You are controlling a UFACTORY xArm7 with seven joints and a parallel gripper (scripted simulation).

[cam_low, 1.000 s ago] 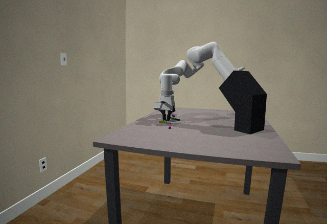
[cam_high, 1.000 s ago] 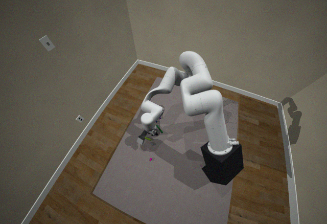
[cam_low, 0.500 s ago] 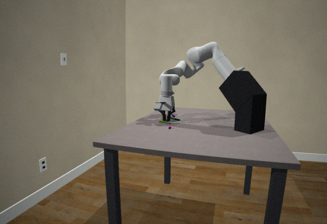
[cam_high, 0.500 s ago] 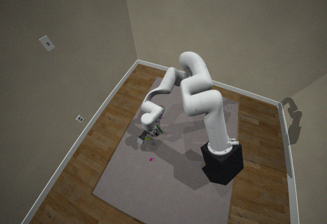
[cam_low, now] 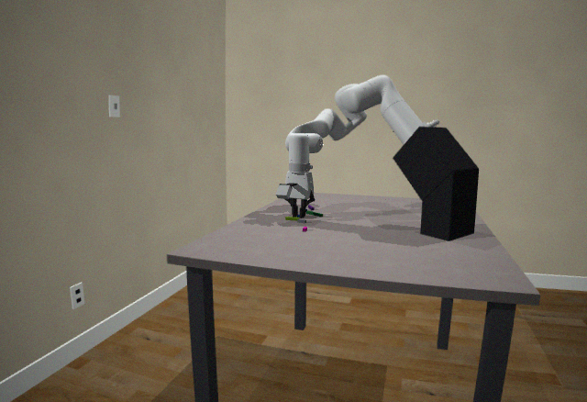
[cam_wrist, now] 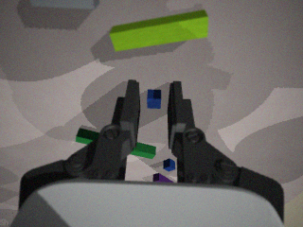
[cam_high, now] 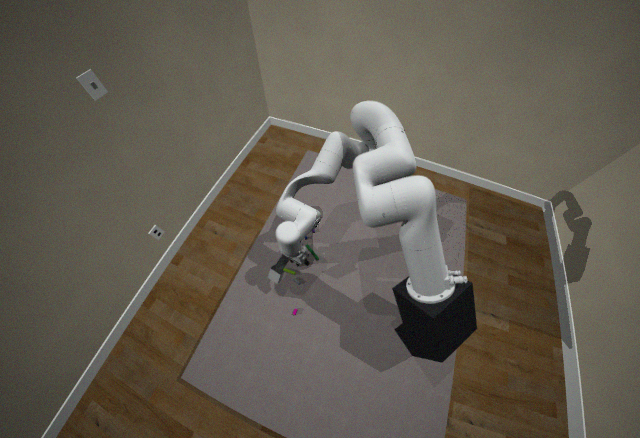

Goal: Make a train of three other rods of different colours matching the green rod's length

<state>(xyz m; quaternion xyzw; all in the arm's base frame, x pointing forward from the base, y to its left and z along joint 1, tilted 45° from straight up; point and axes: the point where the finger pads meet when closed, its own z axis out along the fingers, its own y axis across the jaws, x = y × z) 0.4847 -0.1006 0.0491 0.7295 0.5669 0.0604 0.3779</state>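
My hand is 50 mm to the right of the lime rod, 20 mm short of it and 20 mm above it. Also, from my hand: grey rod (80 mm to the left, 20 mm below, 10 mm behind); then green rod (60 mm behind, 40 mm to the right, 20 mm below); then purple rod (160 mm to the right, 50 mm behind, 20 mm below).
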